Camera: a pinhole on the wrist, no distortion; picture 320 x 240 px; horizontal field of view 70.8 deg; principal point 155.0 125.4 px. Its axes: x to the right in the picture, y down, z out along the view. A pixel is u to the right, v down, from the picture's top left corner.
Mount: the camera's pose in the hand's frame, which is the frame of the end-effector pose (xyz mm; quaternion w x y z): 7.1 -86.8 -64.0 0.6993 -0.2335 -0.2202 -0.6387
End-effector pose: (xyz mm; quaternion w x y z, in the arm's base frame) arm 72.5 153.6 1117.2 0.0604 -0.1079 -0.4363 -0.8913
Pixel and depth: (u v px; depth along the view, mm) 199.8 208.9 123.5
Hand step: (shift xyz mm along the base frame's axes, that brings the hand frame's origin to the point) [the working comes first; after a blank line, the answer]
In the camera's frame: 24.6 45.8 123.5

-51.1 53.3 19.9
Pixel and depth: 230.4 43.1 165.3
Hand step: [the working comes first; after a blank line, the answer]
In the camera's frame: 55.4 -60.4 165.3

55.8 103.7 23.0
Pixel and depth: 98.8 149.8 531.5
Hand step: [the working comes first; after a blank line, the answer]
In the camera's frame: -132.7 57.6 531.5

61.8 5.3 439.8
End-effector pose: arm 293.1 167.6 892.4 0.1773 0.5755 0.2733 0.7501
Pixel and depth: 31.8 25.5 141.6
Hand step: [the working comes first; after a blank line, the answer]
In the camera's frame: -77.5 -62.8 141.6

24.3 -80.0 -13.7
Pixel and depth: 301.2 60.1 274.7
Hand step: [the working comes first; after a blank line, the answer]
In the camera's frame: 178.4 -79.7 274.7

268.4 72.9 -36.5
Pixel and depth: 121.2 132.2 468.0
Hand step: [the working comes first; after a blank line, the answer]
In the camera's frame: -70.3 14.1 468.0

263.3 -139.8 214.0
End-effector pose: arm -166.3 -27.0 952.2 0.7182 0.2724 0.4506 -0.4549
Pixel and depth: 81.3 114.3 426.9
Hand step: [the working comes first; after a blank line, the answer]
In the camera's frame: -139.7 -21.0 426.9

324.1 -17.6 106.9
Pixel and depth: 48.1 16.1 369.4
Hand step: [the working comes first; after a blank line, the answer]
In the camera's frame: -175.4 -179.3 369.4

254.4 87.7 223.9
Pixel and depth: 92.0 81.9 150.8
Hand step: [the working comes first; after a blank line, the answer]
In the camera's frame: -42.2 -29.1 150.8

40.1 1.6 37.6
